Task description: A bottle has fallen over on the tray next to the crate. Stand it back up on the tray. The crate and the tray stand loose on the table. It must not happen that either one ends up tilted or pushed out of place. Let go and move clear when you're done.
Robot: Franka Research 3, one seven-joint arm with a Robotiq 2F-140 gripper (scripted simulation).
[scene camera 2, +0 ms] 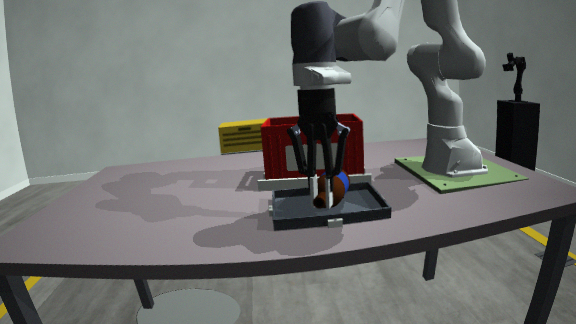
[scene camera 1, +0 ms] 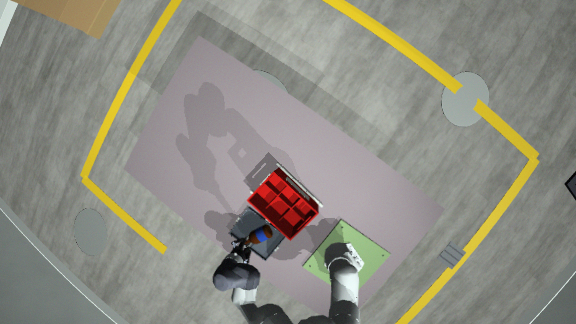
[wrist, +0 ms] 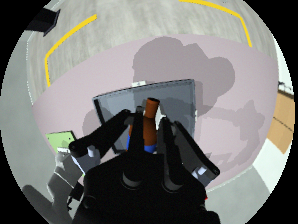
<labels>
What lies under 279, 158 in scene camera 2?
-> A red crate.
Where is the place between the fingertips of my gripper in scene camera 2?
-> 321, 205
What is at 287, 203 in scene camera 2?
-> A tray.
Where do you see a tray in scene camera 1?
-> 250, 221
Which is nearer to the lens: the bottle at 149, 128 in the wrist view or the tray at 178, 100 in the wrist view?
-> The bottle.
</labels>
